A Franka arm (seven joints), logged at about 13 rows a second.
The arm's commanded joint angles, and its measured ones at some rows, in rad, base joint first. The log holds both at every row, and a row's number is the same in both.
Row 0, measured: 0.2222 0.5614 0.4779 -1.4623 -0.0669 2.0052 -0.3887
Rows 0 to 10, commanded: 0.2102 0.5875 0.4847 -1.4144 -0.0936 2.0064 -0.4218; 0.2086 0.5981 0.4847 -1.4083 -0.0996 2.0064 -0.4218; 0.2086 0.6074 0.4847 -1.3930 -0.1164 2.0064 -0.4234; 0.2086 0.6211 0.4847 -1.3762 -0.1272 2.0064 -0.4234; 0.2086 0.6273 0.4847 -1.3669 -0.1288 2.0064 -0.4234; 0.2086 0.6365 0.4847 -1.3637 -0.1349 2.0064 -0.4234; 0.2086 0.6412 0.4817 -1.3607 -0.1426 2.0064 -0.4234; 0.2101 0.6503 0.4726 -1.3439 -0.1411 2.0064 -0.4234; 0.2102 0.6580 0.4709 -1.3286 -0.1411 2.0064 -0.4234; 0.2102 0.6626 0.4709 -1.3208 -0.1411 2.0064 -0.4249; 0.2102 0.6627 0.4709 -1.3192 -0.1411 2.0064 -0.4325
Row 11, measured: 0.2095 0.6242 0.4656 -1.3707 -0.1145 2.0055 -0.4086
